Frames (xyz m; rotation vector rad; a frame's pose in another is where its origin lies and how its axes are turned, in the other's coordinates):
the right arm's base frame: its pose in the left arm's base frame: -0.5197 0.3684 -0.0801 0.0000 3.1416 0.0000
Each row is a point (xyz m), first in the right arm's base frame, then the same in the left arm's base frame.
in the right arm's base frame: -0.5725 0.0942 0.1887
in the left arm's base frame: 0.0528 0.4626 -0.2688
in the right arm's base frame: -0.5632 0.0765 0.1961
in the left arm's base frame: 0.0435 0.4449 -0.2762
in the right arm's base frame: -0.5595 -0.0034 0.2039
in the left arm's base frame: 0.0398 0.3650 -0.2840
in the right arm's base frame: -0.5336 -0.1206 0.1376
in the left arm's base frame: 0.0139 0.2478 -0.2177
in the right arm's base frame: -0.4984 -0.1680 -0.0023
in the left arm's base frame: -0.0213 0.2004 -0.0778
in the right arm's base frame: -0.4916 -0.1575 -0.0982
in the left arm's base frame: -0.0281 0.2109 0.0181
